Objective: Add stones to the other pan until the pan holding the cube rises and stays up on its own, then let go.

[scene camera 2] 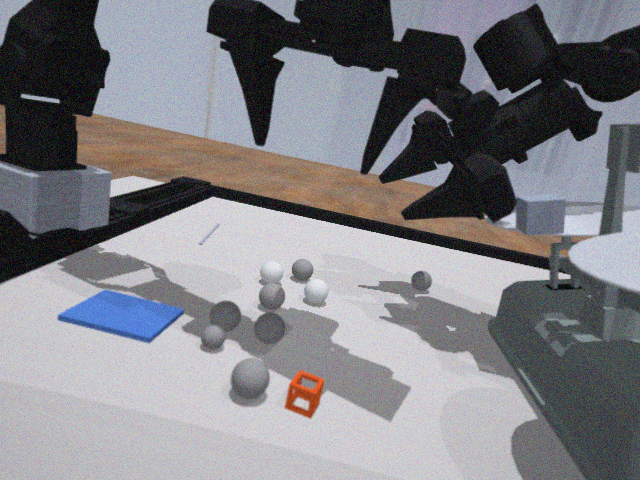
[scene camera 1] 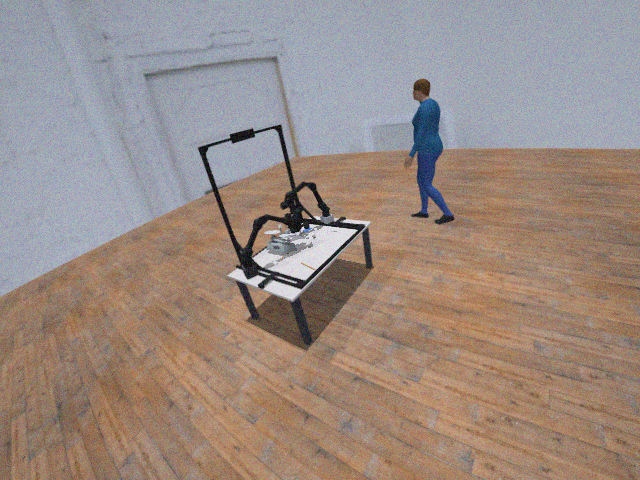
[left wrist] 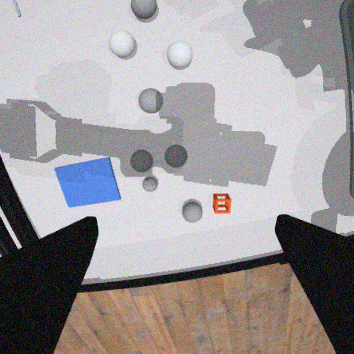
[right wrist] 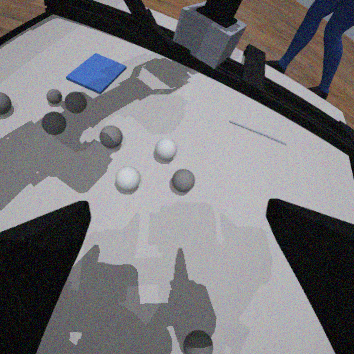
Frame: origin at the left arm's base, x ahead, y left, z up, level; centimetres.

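Seen in the pictures: left gripper, fingertip midpoint: (scene camera 2: 310,159) (left wrist: 188,224); right gripper, fingertip midpoint: (scene camera 2: 390,197) (scene camera 1: 304,229) (right wrist: 179,208); left arm's base at its link origin: (scene camera 2: 41,163) (scene camera 1: 326,215) (right wrist: 216,15); right arm's base at its link origin: (scene camera 1: 248,266).
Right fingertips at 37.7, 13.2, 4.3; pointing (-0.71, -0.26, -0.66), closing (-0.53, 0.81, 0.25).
Note:
Offsets run from my right fingertips to a thing's top centre, as dx, dy, dz. "pt": to the spot under its first point.
Round grey stones, among them a large one @[-2.3, -24.9, -10.3] (scene camera 2: 250,378) (left wrist: 192,210) and a small one @[-8.0, -21.2, -11.1] (scene camera 2: 212,336) (left wrist: 150,183) (right wrist: 54,96), lie scattered on the table with two white stones @[-11.0, -4.8, -10.3] (scene camera 2: 271,272) @[-4.7, -5.8, -10.3] (scene camera 2: 315,291). A lone stone @[+5.2, +9.5, -10.3] (scene camera 2: 421,280) (right wrist: 198,343) lies nearer the scale. The dark grey-green scale base @[pt +17.1, -7.7, -8.1] (scene camera 2: 532,335) stands at the right in scene camera 2, under a white pan @[pt +17.7, -18.3, +2.2] (scene camera 2: 610,258) that is partly cut off. The pan's load and the scale's tilt cannot be told. My left gripper (scene camera 2: 312,157) (left wrist: 188,224) is open, empty, above the stones. My right gripper (scene camera 2: 392,198) (right wrist: 179,208) is open, empty, above the table.
An orange open cube frame @[+1.6, -23.6, -11.0] (scene camera 2: 305,393) (left wrist: 221,203) lies beside the large stone. A flat blue square @[pt -16.5, -22.5, -12.5] (scene camera 2: 121,315) (left wrist: 88,182) (right wrist: 96,73) lies left of the stones in scene camera 2. A thin rod @[-26.9, +5.5, -12.9] (scene camera 2: 209,234) (right wrist: 257,132) lies farther back. A person (scene camera 1: 427,149) stands behind the table.

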